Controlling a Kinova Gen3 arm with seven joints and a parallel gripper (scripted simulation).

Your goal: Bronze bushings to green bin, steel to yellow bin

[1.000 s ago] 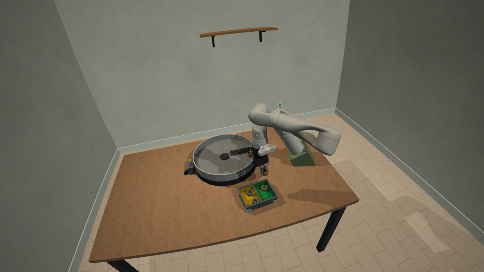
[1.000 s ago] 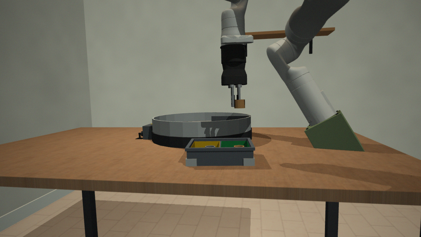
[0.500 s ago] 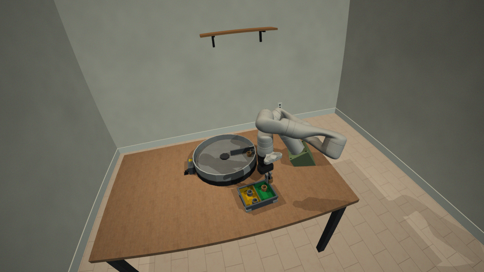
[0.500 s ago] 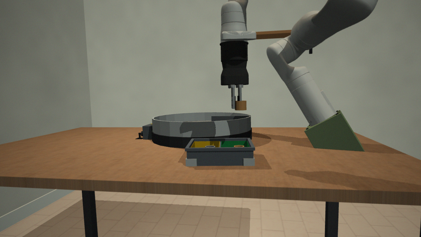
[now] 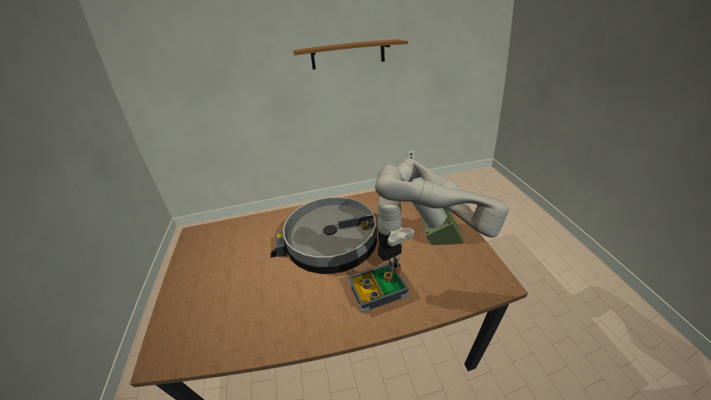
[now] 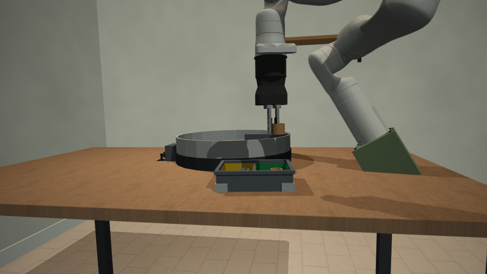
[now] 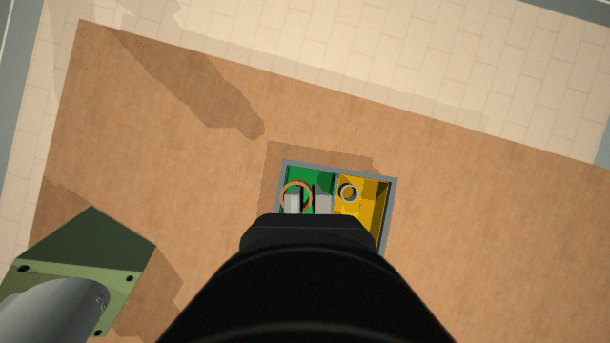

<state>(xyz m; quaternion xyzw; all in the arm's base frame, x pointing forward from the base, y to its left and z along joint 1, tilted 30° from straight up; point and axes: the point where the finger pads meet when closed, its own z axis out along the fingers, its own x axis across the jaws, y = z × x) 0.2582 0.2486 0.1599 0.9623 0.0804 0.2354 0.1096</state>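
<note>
Right now my hand is 130 mm above the bin, 50 mm short of it and 40 mm to the left of it. Round my hand: grey turntable: 410 mm to the right, 110 mm ahead, 100 mm below.
</note>
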